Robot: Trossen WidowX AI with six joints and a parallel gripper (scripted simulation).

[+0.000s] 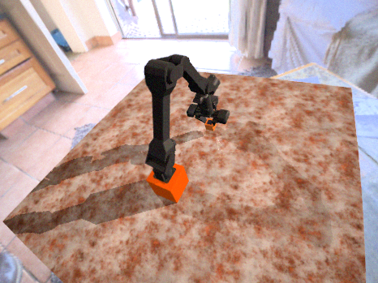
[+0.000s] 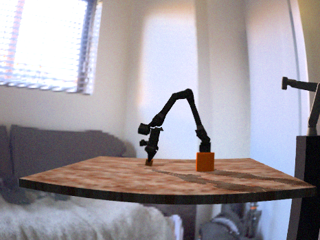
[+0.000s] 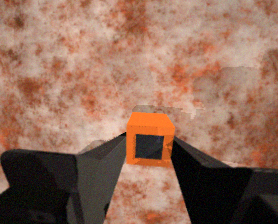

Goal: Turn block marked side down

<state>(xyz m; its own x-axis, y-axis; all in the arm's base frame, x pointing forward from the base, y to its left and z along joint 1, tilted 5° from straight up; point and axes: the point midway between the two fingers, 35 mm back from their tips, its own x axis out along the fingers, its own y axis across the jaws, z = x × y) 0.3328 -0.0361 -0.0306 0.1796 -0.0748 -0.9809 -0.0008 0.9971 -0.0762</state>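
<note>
My gripper tip is now 10 mm below the orange block.
</note>
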